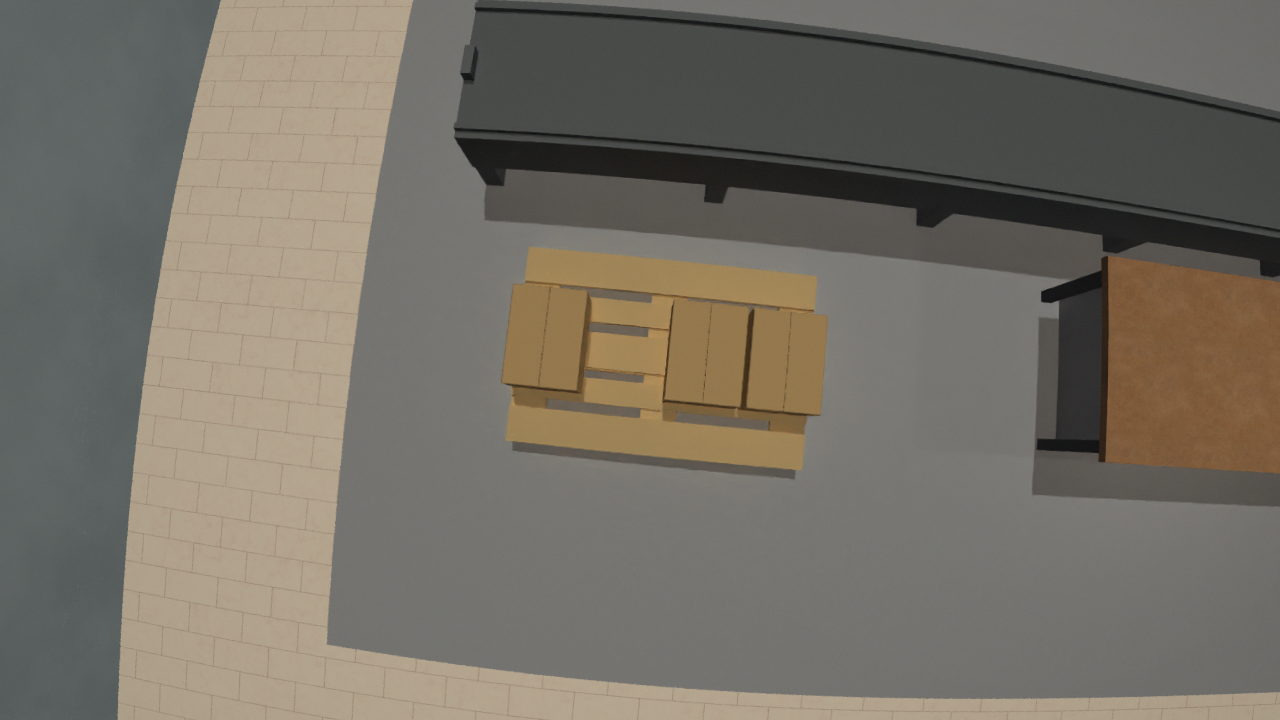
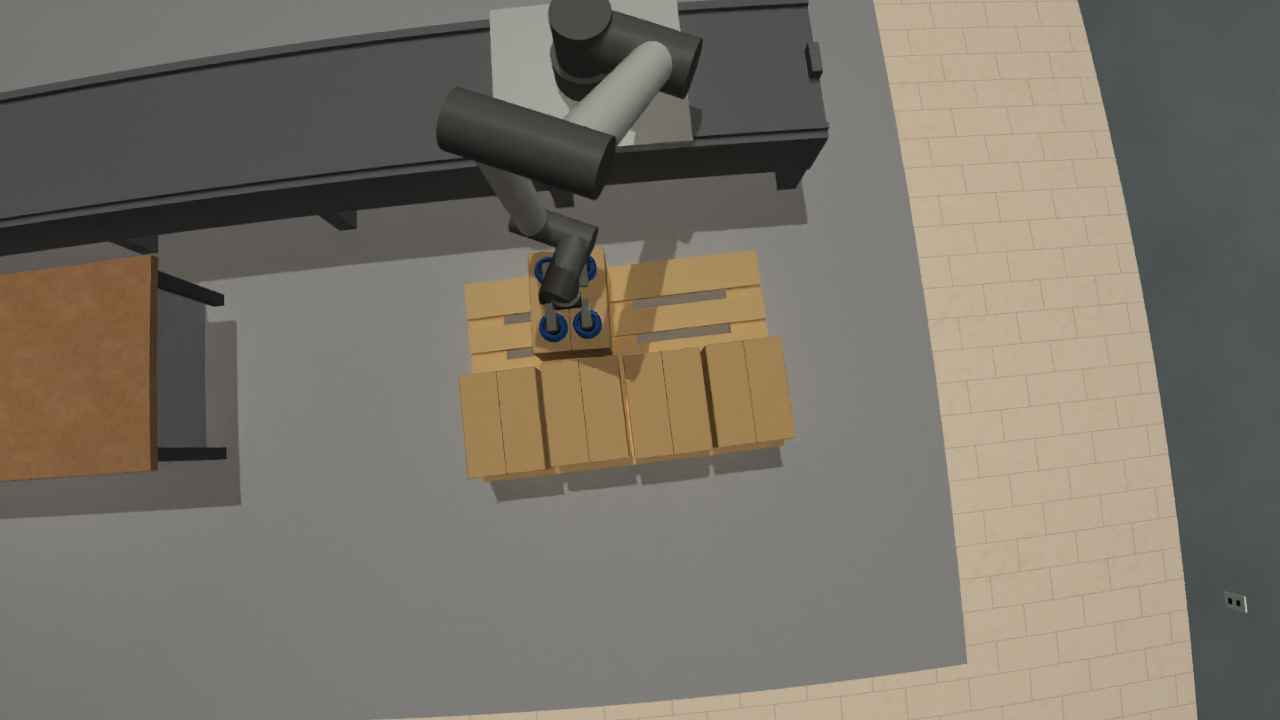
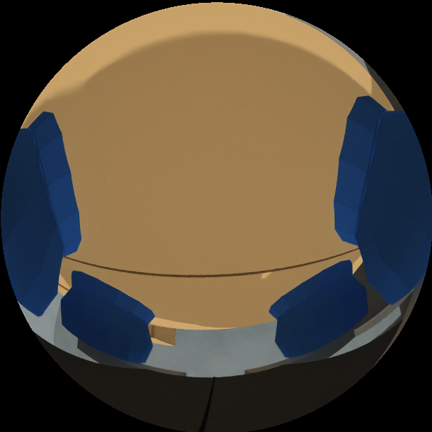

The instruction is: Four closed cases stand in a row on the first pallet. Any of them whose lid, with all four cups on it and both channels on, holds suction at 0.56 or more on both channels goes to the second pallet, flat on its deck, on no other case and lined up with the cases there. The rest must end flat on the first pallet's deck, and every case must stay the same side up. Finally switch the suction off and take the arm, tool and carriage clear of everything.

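Seen in the pictures: arm's base, link origin: (image 2: 588,72).
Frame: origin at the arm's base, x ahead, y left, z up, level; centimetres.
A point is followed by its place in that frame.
The north pallet (image 1: 662,277) @(y -521.7, x 68.9, z -42.5 cm) bears three closed cases: one (image 1: 563,340) @(y -556.5, x 100.9, z -19.8 cm) at the left end, then a gap about one case wide, then two (image 1: 729,358) @(y -494.8, x 102.1, z -19.7 cm) (image 1: 805,367) @(y -466.0, x 102.9, z -19.6 cm) side by side at the right. The south pallet (image 2: 698,273) @(y 36.6, x 68.1, z -42.7 cm) bears a row of several closed cases (image 2: 519,420) @(y -35.8, x 122.0, z -19.7 cm) along its near side. My vacuum head (image 2: 567,297) @(y -14.4, x 79.3, z -20.2 cm) (image 3: 212,240) has all four blue cups on the lid of another case (image 2: 601,295) @(y -2.4, x 79.2, z -18.1 cm) (image 3: 215,150). That case is level, on or very close above the south deck, behind the row's second case from the left and roughly lined up with it. Any narrow gap is hard to tell.
The dark floor rail (image 1: 805,98) (image 2: 268,134) runs behind both pallets. The light carriage (image 2: 528,53) @(y -21.2, x -10.0, z 0.0 cm) stands on it behind the south pallet, with the arm reaching forward. A brown-topped table (image 1: 1190,367) @(y -310.1, x 90.5, z -4.0 cm) (image 2: 71,367) @(y -202.7, x 89.6, z -4.1 cm) stands between the pallets.
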